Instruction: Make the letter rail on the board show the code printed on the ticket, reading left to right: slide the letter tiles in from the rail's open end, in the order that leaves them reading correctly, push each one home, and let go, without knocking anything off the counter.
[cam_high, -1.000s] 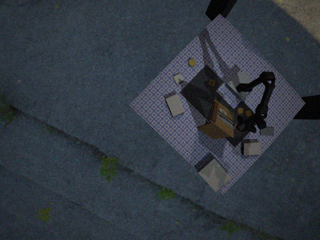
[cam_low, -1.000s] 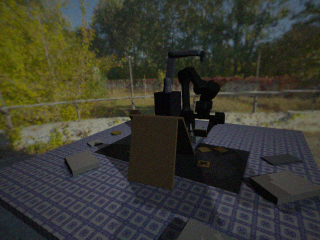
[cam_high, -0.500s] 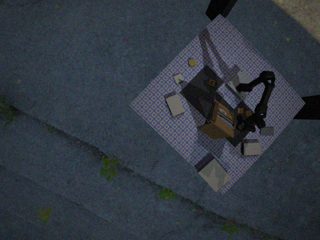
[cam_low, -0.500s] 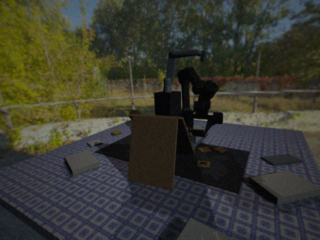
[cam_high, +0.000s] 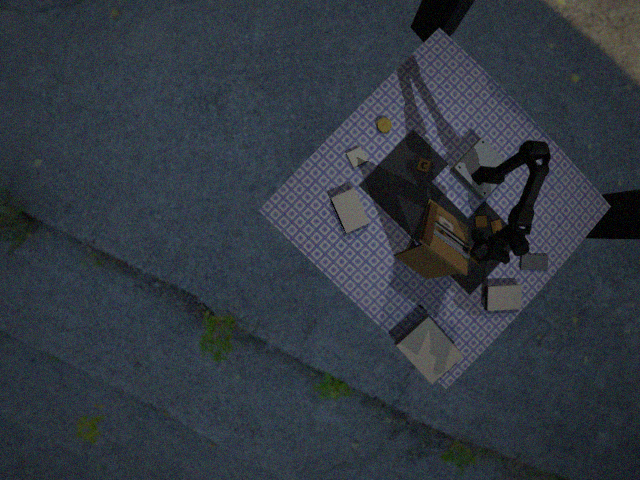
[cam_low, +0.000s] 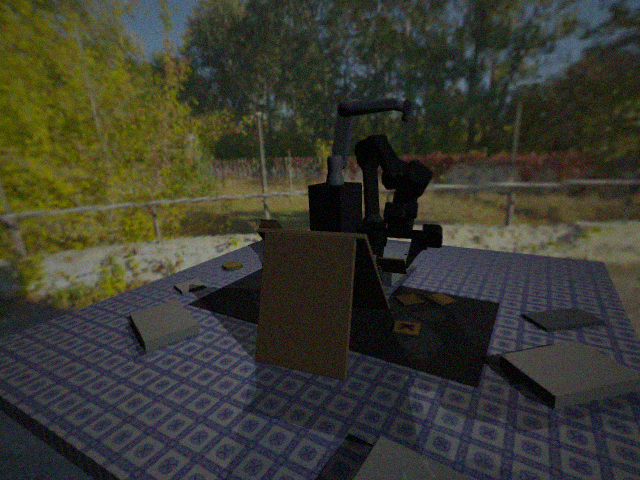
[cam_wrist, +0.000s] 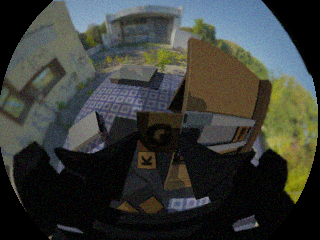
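Now: gripper tip 50 mm short of the letter tile marked f and 180 mm to the left of it. Also, from my gripper tip: letter tile marked g right at my gripper tip; brown letter board 60 mm ahead, 130 mm to the right, 70 mm below; dark mat 110 mm behind, 220 mm to the right, 170 mm below.
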